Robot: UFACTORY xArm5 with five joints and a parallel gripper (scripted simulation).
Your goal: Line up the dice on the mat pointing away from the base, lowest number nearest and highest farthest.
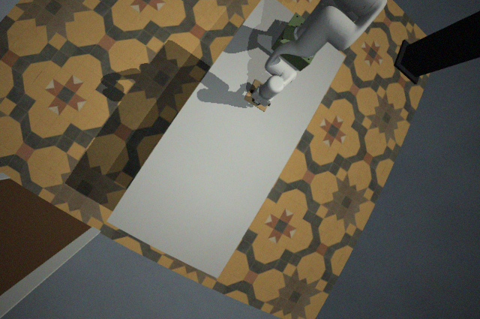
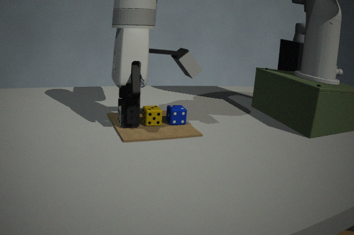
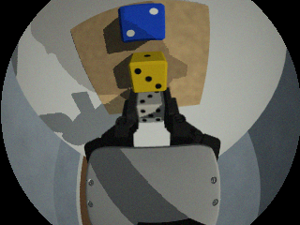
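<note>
Now: the white die 10 mm below my hand. Round my hand: blue die (90 mm behind, 10 mm to the left, 10 mm below); then yellow die (40 mm behind, 10 mm below); then tan mat (40 mm behind, 20 mm below).
</note>
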